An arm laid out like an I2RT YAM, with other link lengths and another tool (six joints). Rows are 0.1 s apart.
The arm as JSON. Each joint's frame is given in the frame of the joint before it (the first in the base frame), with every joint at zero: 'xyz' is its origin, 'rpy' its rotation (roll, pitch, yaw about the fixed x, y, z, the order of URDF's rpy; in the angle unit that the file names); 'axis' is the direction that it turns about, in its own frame. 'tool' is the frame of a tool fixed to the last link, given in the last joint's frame.
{
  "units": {
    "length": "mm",
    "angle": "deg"
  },
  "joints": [
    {
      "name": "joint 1",
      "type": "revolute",
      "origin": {
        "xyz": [
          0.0,
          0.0,
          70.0
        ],
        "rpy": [
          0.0,
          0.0,
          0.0
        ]
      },
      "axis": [
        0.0,
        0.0,
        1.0
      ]
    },
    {
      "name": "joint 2",
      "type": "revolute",
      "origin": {
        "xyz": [
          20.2,
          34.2,
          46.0
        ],
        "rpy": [
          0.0,
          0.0,
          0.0
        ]
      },
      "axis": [
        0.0,
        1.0,
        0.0
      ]
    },
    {
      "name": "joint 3",
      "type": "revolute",
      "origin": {
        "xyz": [
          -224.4,
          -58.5,
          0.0
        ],
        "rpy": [
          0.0,
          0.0,
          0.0
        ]
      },
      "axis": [
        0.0,
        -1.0,
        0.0
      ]
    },
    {
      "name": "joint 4",
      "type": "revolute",
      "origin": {
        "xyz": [
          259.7,
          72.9,
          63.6
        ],
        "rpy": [
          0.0,
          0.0,
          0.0
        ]
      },
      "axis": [
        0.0,
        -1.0,
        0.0
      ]
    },
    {
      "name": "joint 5",
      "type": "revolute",
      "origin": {
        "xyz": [
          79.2,
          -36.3,
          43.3
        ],
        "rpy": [
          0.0,
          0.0,
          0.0
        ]
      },
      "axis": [
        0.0,
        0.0,
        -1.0
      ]
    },
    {
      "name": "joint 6",
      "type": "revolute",
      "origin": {
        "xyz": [
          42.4,
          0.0,
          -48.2
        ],
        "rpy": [
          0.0,
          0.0,
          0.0
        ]
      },
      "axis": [
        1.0,
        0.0,
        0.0
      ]
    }
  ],
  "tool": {
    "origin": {
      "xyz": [
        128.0,
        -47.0,
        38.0
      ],
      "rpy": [
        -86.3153,
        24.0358,
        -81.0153
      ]
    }
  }
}
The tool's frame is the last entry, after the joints.
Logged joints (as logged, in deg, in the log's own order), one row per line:
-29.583 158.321 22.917 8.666 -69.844 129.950
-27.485 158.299 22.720 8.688 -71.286 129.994
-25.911 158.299 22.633 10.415 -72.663 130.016
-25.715 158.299 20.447 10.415 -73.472 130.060
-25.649 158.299 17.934 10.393 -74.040 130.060
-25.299 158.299 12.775 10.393 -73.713 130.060
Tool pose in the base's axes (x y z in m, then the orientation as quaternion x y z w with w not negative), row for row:
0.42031 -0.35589 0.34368 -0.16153 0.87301 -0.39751 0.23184
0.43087 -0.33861 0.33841 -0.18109 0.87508 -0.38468 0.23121
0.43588 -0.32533 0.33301 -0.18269 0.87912 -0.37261 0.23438
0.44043 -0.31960 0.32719 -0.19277 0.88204 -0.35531 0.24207
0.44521 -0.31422 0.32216 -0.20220 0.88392 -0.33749 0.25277
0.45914 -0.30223 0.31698 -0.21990 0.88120 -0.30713 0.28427
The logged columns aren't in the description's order. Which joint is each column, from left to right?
Columns, left to right: joint 1, joint 3, joint 5, joint 6, joint 4, joint 2.
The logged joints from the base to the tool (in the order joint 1, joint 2, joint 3, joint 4, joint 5, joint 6), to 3 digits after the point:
-29.583 129.950 158.321 -69.844 22.917 8.666
-27.485 129.994 158.299 -71.286 22.720 8.688
-25.911 130.016 158.299 -72.663 22.633 10.415
-25.715 130.060 158.299 -73.472 20.447 10.415
-25.649 130.060 158.299 -74.040 17.934 10.393
-25.299 130.060 158.299 -73.713 12.775 10.393

